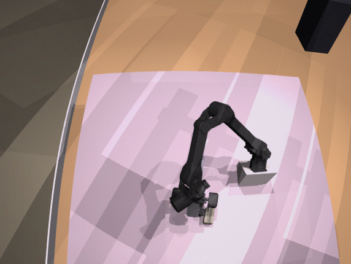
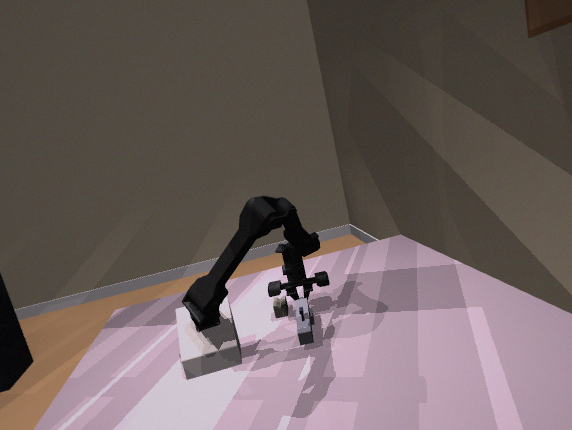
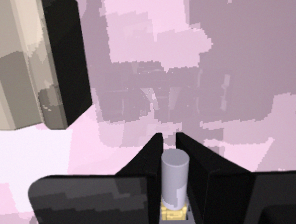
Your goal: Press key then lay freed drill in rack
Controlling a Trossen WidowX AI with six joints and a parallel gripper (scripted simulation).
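My gripper tip is now 50 mm to the left of the drill, 30 mm below it and 10 mm past it. Round my gripper tip: small dark piece 140 mm to the right, 30 mm behind, 30 mm above; then rack 70 mm to the left, 60 mm behind.
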